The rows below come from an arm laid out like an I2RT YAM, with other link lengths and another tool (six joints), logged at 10 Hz.
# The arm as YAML. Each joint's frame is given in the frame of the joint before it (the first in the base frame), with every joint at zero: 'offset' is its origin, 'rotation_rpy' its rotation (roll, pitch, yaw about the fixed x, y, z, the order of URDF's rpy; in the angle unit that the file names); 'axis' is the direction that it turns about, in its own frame. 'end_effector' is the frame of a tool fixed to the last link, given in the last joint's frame.
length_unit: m
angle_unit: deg
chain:
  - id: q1
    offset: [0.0, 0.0, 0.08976]
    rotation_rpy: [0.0, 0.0, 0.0]
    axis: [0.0, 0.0, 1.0]
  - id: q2
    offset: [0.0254, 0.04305, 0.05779]
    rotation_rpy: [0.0, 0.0, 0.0]
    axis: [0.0, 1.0, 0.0]
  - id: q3
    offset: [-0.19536, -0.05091, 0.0]
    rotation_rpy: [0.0, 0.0, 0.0]
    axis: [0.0, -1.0, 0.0]
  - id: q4
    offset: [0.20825, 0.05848, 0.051]
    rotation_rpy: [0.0, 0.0, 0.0]
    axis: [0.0, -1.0, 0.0]
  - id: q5
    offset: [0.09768, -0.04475, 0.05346]
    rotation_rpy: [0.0, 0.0, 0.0]
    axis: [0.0, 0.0, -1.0]
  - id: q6
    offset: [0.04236, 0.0, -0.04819]
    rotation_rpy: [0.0, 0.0, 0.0]
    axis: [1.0, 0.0, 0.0]
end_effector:
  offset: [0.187, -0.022, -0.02]
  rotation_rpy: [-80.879, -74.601, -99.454]
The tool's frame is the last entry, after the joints.
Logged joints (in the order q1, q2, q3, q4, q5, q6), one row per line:
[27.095, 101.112, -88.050, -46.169, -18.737, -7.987]
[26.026, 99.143, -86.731, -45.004, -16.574, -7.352]
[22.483, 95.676, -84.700, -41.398, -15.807, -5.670]
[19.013, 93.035, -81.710, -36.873, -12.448, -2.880]
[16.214, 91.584, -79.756, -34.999, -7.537, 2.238]
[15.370, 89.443, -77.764, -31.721, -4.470, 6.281]
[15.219, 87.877, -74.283, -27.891, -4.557, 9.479]
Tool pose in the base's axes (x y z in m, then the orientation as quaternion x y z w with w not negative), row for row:
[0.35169, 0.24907, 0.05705, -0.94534, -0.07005, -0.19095, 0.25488]
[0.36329, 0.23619, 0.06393, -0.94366, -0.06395, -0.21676, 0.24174]
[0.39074, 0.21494, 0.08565, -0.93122, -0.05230, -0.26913, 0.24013]
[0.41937, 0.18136, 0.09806, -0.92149, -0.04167, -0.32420, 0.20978]
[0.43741, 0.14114, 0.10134, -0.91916, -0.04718, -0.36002, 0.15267]
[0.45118, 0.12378, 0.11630, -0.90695, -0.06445, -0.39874, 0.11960]
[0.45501, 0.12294, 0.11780, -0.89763, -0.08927, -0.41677, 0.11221]
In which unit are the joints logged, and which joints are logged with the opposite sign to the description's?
The joints are logged in degrees. Opposite sign: q3, q6.
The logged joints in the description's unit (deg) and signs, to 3 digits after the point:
[27.095, 101.112, 88.050, -46.169, -18.737, 7.987]
[26.026, 99.143, 86.731, -45.004, -16.574, 7.352]
[22.483, 95.676, 84.700, -41.398, -15.807, 5.670]
[19.013, 93.035, 81.710, -36.873, -12.448, 2.880]
[16.214, 91.584, 79.756, -34.999, -7.537, -2.238]
[15.370, 89.443, 77.764, -31.721, -4.470, -6.281]
[15.219, 87.877, 74.283, -27.891, -4.557, -9.479]

